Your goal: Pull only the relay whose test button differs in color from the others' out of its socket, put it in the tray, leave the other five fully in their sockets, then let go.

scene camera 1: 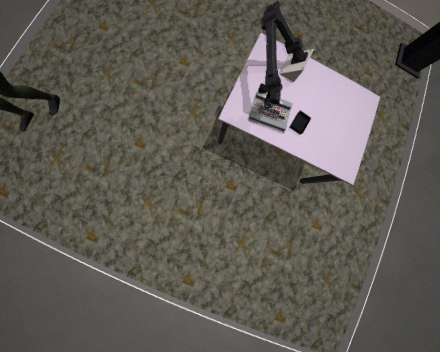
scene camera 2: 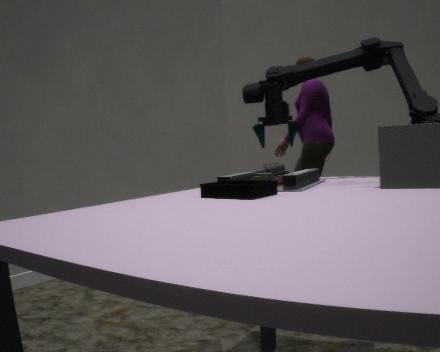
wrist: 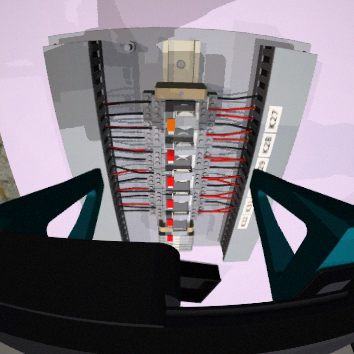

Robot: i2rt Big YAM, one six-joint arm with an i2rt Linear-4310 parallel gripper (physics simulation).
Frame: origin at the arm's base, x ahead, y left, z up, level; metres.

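Seen in the pictures: gripper, fingertip midpoint: (scene camera 1: pixel 267 102) (scene camera 2: pixel 277 147) (wrist: pixel 176 176); arm's base, link origin: (scene camera 1: pixel 299 58) (scene camera 2: pixel 429 148).
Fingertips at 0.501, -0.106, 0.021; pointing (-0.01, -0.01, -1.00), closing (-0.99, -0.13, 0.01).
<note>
Offsets run from my fingertips to a thing's middle, as dx, dy, dz. Level surfaces: height alone.
The relay with the orange test button {-0.002, -0.014, -0.073} (wrist: pixel 171 124) stands in the top socket of the row in the wrist view, nearest the tan end block. Five relays with red test buttons {-0.005, +0.014, -0.073} (wrist: pixel 170 157) stand in the sockets below it. The row sits on a grey wired panel {-0.012, +0.071, -0.115} (scene camera 1: pixel 269 123) (scene camera 2: pixel 302 179) (wrist: pixel 135 70). My gripper (scene camera 2: pixel 277 146) (wrist: pixel 176 176) is open and empty, pointing down above the panel, its fingertips apart on both sides of the row in the wrist view. The black tray {-0.037, +0.332, -0.103} (scene camera 1: pixel 300 122) (scene camera 2: pixel 239 190) (wrist: pixel 200 282) lies beside the panel; my gripper's body partly hides it in the wrist view.
Two raised wire ducts {+0.085, +0.082, -0.097} (wrist: pixel 75 115) {-0.109, +0.060, -0.097} (wrist: pixel 287 100) flank the relays, with red and black wires running to the sockets. The panel and tray rest on a pink table {dz -0.120} (scene camera 1: pixel 335 120) (scene camera 2: pixel 210 240). A person in purple (scene camera 2: pixel 317 110) stands behind the table in scene camera 2.
</note>
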